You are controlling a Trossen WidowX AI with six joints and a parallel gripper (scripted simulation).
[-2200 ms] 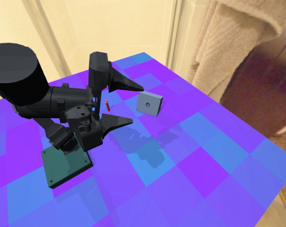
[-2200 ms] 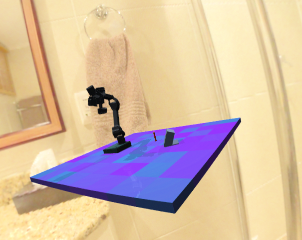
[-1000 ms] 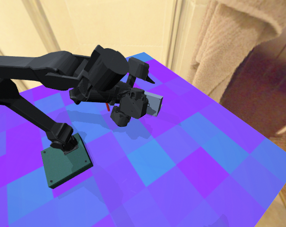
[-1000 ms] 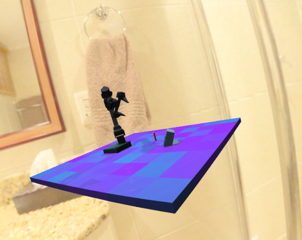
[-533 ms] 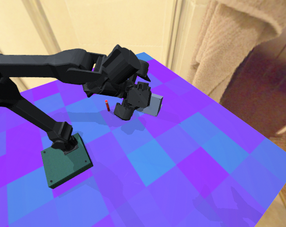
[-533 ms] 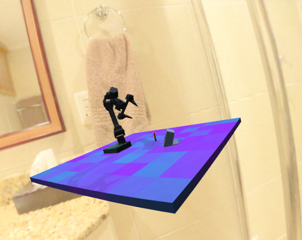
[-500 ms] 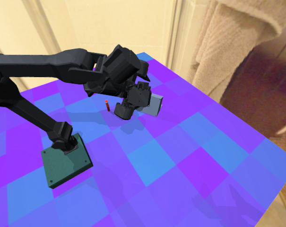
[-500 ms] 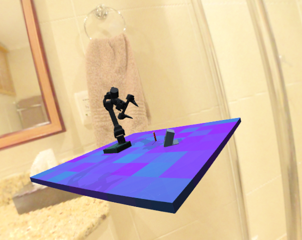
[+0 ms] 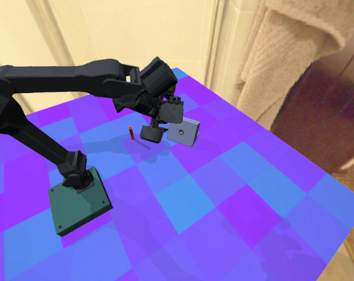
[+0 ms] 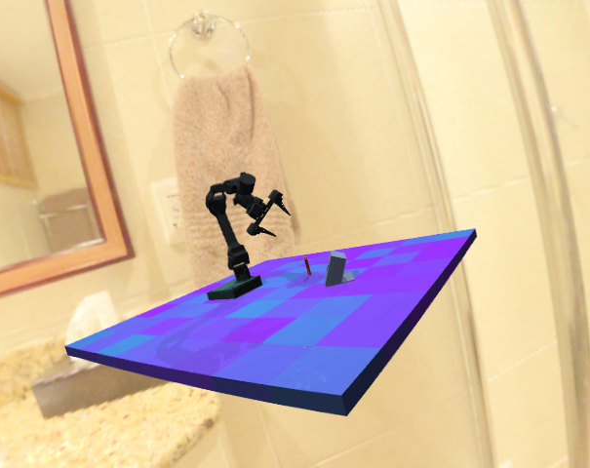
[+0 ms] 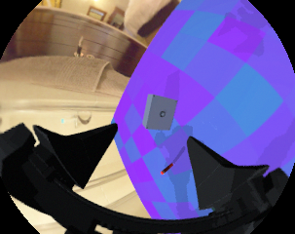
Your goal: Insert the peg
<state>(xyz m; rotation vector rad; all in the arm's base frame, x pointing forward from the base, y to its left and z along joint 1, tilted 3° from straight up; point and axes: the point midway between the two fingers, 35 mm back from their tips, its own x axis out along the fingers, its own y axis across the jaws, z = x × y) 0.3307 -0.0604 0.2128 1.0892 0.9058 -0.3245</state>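
The red round peg lies 90 mm behind my gripper tip, 200 mm to the left of it and 190 mm below it. Round my gripper tip: panel (120 mm ahead, 80 mm to the left, 200 mm below).
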